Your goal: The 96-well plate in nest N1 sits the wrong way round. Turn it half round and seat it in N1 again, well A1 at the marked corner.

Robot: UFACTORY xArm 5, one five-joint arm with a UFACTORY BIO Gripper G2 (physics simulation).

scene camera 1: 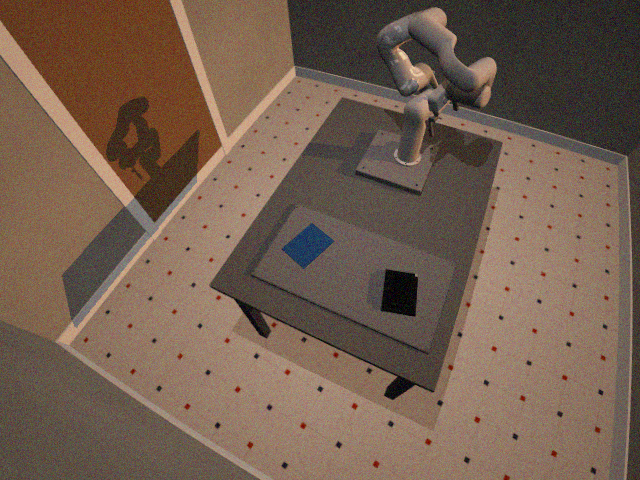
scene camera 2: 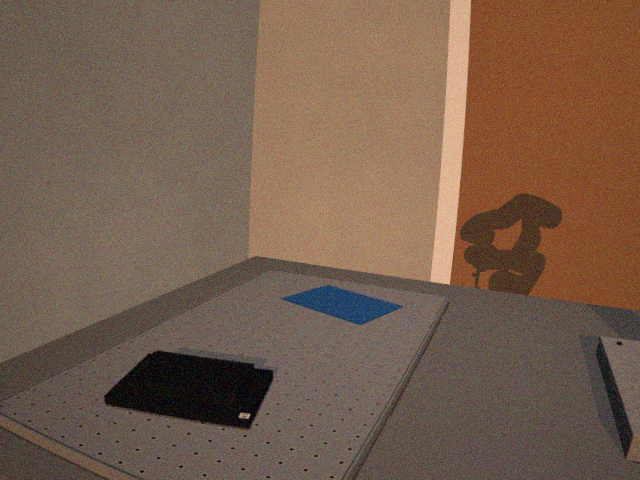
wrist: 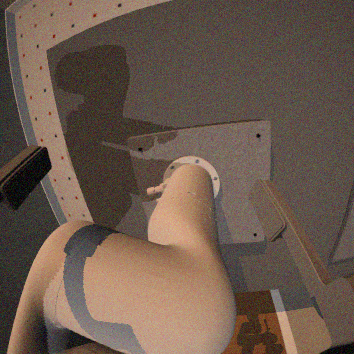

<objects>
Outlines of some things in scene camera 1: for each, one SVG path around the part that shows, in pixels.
A black 96-well plate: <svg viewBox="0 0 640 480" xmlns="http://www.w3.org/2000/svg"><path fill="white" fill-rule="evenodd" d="M390 273L387 306L411 310L413 276Z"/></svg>
</objects>
